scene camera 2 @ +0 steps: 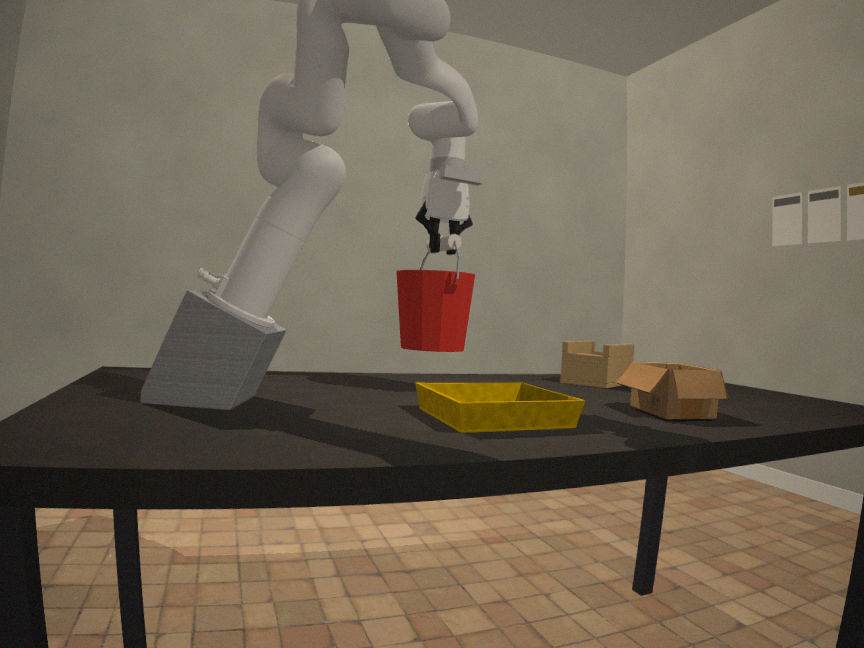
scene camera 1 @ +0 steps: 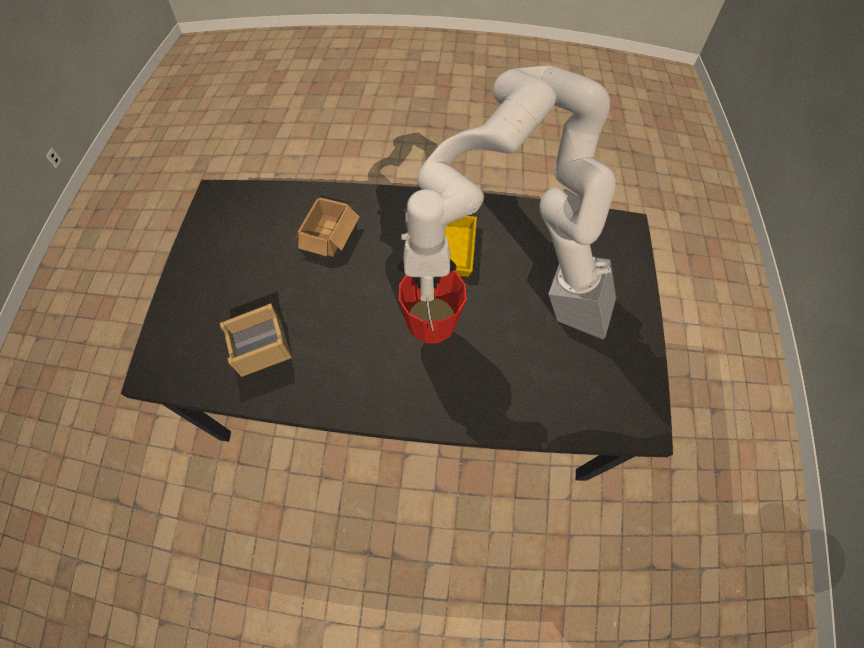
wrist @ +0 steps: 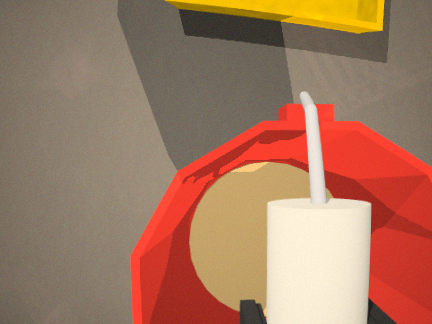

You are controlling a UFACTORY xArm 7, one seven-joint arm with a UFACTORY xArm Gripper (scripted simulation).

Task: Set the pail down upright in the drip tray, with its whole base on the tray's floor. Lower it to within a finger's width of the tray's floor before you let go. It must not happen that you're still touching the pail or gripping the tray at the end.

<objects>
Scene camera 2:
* my gripper: 442,253
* yellow drip tray: 467,407
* red pail: 434,306
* cardboard box: 692,382
</objects>
